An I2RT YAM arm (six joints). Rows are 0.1 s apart.
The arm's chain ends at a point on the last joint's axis. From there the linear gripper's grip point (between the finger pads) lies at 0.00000 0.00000 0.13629 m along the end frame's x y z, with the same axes.
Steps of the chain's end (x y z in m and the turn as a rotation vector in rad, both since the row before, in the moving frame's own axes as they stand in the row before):
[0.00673, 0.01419, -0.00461, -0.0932, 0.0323, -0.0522]
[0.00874, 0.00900, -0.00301, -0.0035, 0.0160, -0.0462]
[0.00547, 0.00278, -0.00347, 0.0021, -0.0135, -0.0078]
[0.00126, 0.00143, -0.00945, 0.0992, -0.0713, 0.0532]
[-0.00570, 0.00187, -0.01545, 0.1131, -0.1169, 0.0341]
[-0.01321, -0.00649, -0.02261, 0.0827, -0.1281, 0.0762]
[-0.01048, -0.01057, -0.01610, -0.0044, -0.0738, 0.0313]
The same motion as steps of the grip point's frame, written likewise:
[0.01145, 0.02675, -0.00527, -0.0932, 0.0323, -0.0522]
[0.01093, 0.00943, -0.00303, -0.0035, 0.0160, -0.0462]
[0.00363, 0.00250, -0.00348, 0.0021, -0.0135, -0.0078]
[-0.00807, -0.01231, -0.01047, 0.0992, -0.0713, 0.0532]
[-0.02130, -0.01374, -0.01725, 0.1131, -0.1169, 0.0341]
[-0.03016, -0.01837, -0.02419, 0.0827, -0.1281, 0.0762]
[-0.02054, -0.01013, -0.01647, -0.0044, -0.0738, 0.0313]

